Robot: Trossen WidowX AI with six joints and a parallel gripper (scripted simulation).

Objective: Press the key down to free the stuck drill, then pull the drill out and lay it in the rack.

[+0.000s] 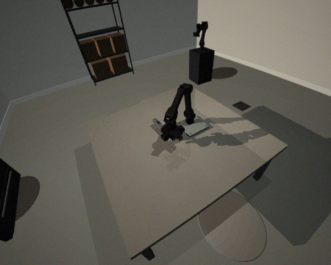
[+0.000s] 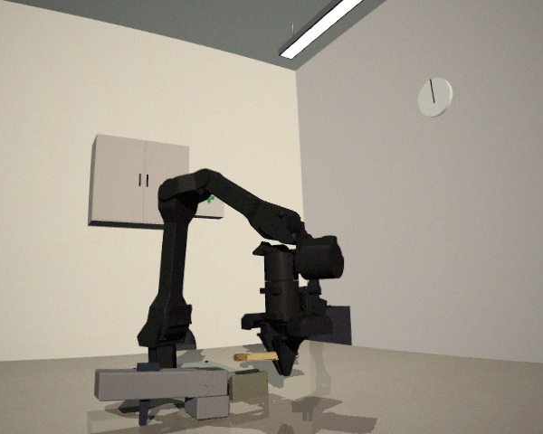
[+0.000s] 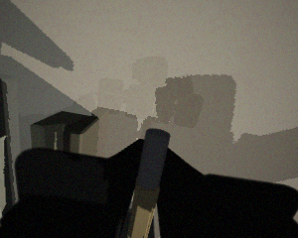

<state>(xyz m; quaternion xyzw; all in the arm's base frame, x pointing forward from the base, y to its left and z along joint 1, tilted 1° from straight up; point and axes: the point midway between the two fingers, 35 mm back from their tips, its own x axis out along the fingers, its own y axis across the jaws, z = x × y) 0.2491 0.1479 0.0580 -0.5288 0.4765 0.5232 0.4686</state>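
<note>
Right now my gripper tip is 40 mm to the left of the tan drill and 40 mm below it. Round my gripper tip: rack 70 mm behind, 40 mm to the right, 20 mm below; then dark key 230 mm to the right, 30 mm ahead, 10 mm above; then long grey housing block 200 mm to the right, 20 mm ahead, 10 mm above.
</note>
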